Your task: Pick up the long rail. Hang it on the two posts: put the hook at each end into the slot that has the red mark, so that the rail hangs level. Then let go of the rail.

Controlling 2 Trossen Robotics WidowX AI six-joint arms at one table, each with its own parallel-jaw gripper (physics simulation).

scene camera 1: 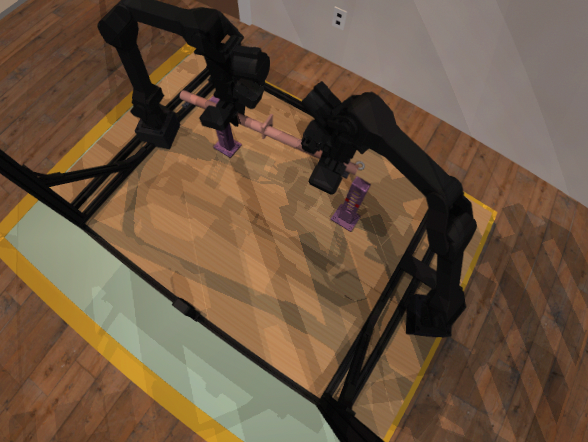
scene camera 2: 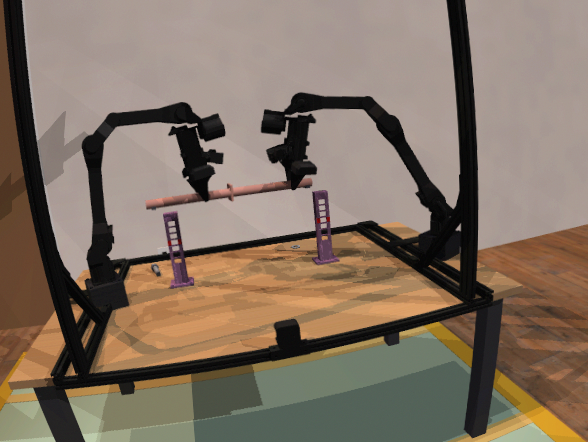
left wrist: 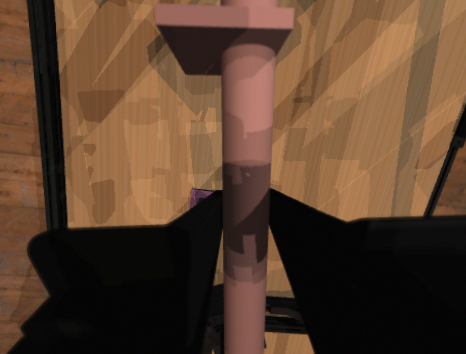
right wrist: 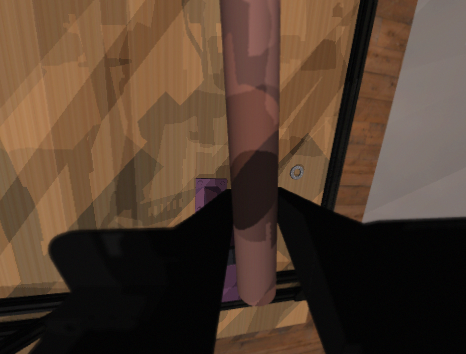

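Seen in the pictures: left gripper, fingertip midpoint: [scene camera 1: 239,121] [scene camera 2: 205,201] [left wrist: 243,196]; right gripper, fingertip midpoint: [scene camera 1: 333,161] [scene camera 2: 291,188] [right wrist: 252,195]; left arm's base, link origin: [scene camera 1: 154,120] [scene camera 2: 103,280]; right arm's base, link origin: [scene camera 1: 433,314].
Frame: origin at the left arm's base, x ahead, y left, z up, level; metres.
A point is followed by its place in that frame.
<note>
The long pink rail [scene camera 1: 282,137] @(x 0.438, y -0.107, z 0.186 m) [scene camera 2: 260,189] @(x 0.468, y -0.120, z 0.175 m) [left wrist: 247,110] @(x 0.365, y -0.080, z 0.191 m) [right wrist: 255,120] @(x 0.524, y -0.123, z 0.186 m) hangs in the air above both posts, running roughly along their line. My left gripper [scene camera 1: 234,118] @(x 0.319, y -0.071, z 0.166 m) [scene camera 2: 205,196] @(x 0.319, y -0.071, z 0.166 m) [left wrist: 243,196] @(x 0.319, y -0.071, z 0.166 m) is shut on it left of the square collar. My right gripper [scene camera 1: 346,171] [scene camera 2: 295,185] @(x 0.567, y -0.128, z 0.162 m) [right wrist: 252,195] @(x 0.567, y -0.128, z 0.162 m) is shut on it near its right end. The purple left post [scene camera 1: 226,135] @(x 0.246, y -0.015, z 0.012 m) [scene camera 2: 175,252] and right post [scene camera 1: 350,207] @(x 0.640, y -0.174, z 0.030 m) [scene camera 2: 323,235] @(x 0.635, y -0.172, z 0.010 m) [right wrist: 210,185] stand upright, with red marks beside one slot. In scene camera 2 the rail's left end reaches past the left post. The hooks are mostly hidden.
A grey ring [scene camera 1: 360,165] [scene camera 2: 295,246] @(x 0.655, y 0.017, z -0.071 m) [right wrist: 297,172] @(x 0.669, y 0.033, z -0.073 m) lies on the table near the back edge. A small grey part [scene camera 2: 156,270] @(x 0.194, y 0.136, z -0.058 m) lies left of the left post. A black frame [scene camera 1: 280,370] [scene camera 2: 150,372] borders the table, with uprights at the sides.
</note>
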